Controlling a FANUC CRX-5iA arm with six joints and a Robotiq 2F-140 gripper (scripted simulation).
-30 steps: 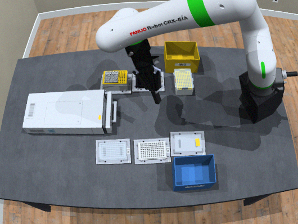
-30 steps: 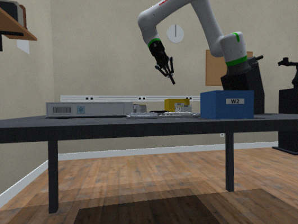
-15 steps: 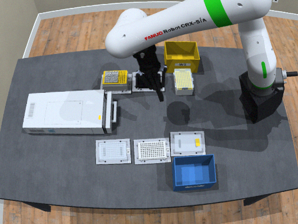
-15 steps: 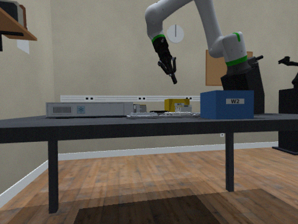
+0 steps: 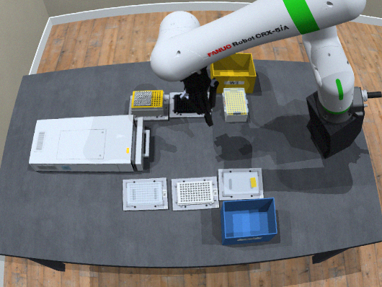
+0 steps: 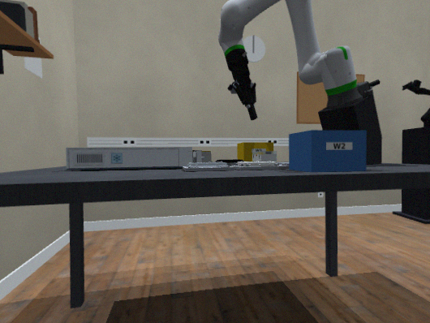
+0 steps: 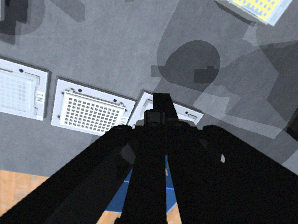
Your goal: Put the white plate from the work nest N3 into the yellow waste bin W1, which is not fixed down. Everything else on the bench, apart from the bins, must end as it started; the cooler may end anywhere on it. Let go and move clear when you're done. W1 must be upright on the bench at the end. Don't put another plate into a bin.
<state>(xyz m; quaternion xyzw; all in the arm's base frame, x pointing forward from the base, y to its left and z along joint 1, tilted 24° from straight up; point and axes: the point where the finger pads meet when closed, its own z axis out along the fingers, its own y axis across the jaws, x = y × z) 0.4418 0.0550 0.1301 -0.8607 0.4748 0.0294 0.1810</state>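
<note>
Now: the grey nest 20 mm ahead of my hand, 180 mm to the left of it and 230 mm below it. From my hand the other things lie so: black plate: 80 mm ahead, 200 mm to the right, 220 mm below; white plate: 200 mm ahead, 210 mm to the left, 220 mm below; blue bin W2: 170 mm behind, 290 mm to the left, 200 mm below.
</note>
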